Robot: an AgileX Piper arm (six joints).
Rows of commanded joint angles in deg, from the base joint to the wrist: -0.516 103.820 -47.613 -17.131 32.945 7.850; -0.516 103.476 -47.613 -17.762 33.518 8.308; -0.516 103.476 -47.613 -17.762 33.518 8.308; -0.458 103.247 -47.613 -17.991 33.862 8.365; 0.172 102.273 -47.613 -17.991 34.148 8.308; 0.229 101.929 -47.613 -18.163 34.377 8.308; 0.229 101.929 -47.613 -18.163 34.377 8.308; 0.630 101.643 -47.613 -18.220 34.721 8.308; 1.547 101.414 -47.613 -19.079 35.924 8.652; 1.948 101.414 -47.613 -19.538 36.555 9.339; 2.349 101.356 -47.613 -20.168 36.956 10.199
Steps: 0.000 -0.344 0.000 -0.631 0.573 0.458; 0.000 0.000 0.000 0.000 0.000 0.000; 0.058 -0.229 0.000 -0.229 0.344 0.057; 0.630 -0.974 0.000 0.000 0.286 -0.057; 0.057 -0.344 0.000 -0.172 0.229 0.000; 0.000 0.000 0.000 0.000 0.000 0.000; 0.401 -0.286 0.000 -0.057 0.344 0.000; 0.917 -0.229 0.000 -0.859 1.203 0.344; 0.401 0.000 0.000 -0.459 0.631 0.687; 0.401 -0.058 0.000 -0.630 0.401 0.860
